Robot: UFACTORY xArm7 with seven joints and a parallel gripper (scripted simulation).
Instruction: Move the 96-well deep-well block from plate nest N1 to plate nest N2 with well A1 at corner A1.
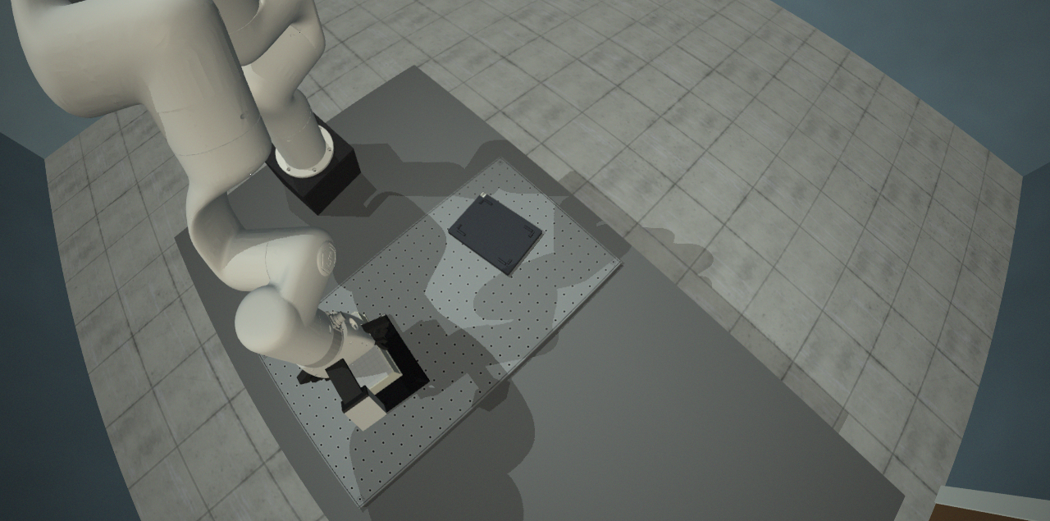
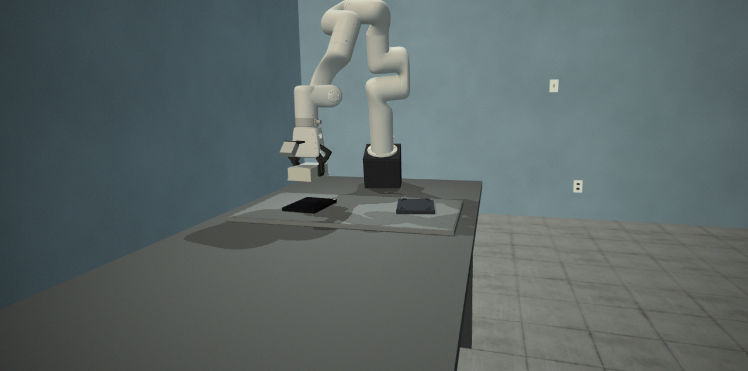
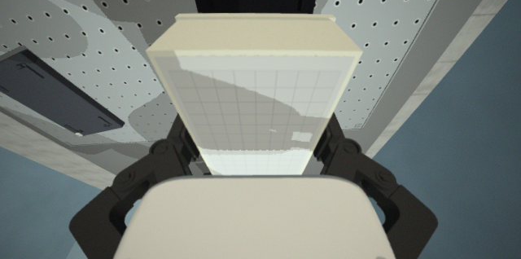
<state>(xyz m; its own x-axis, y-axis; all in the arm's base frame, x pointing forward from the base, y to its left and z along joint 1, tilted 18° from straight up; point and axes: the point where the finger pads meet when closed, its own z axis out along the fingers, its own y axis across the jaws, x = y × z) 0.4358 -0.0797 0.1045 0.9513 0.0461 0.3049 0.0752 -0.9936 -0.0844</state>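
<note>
My gripper is now 110 mm above the black plate nest N2. From my hand the other things lie so: dark plate nest N1: 120 mm behind, 340 mm to the left, 110 mm below; cream 96-well deep-well block: right at my hand.
</note>
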